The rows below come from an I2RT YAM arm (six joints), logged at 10 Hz.
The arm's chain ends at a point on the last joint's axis. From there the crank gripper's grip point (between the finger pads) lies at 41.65 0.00 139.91 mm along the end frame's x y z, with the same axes.
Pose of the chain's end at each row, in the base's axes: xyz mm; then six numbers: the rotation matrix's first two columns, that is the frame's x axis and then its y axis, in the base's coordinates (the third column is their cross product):
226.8 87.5 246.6 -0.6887 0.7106 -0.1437 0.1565 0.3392 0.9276
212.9 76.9 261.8 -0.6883 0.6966 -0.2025 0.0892 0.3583 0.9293
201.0 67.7 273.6 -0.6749 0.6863 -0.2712 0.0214 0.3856 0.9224
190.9 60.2 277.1 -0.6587 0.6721 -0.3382 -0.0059 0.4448 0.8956
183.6 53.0 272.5 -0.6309 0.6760 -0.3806 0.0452 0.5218 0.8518
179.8 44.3 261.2 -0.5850 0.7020 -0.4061 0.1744 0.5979 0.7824
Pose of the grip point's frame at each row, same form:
297.2 203.3 192.4 -0.6887 0.7106 -0.1437 0.1565 0.3392 0.9276
285.0 192.9 210.2 -0.6883 0.6966 -0.2025 0.0892 0.3583 0.9293
276.1 182.6 223.8 -0.6749 0.6863 -0.2712 0.0214 0.3856 0.9224
268.7 171.0 222.6 -0.6587 0.6721 -0.3382 -0.0059 0.4448 0.8956
265.7 153.9 206.3 -0.6309 0.6760 -0.3806 0.0452 0.5218 0.8518
266.3 127.7 178.2 -0.5850 0.7020 -0.4061 0.1744 0.5979 0.7824

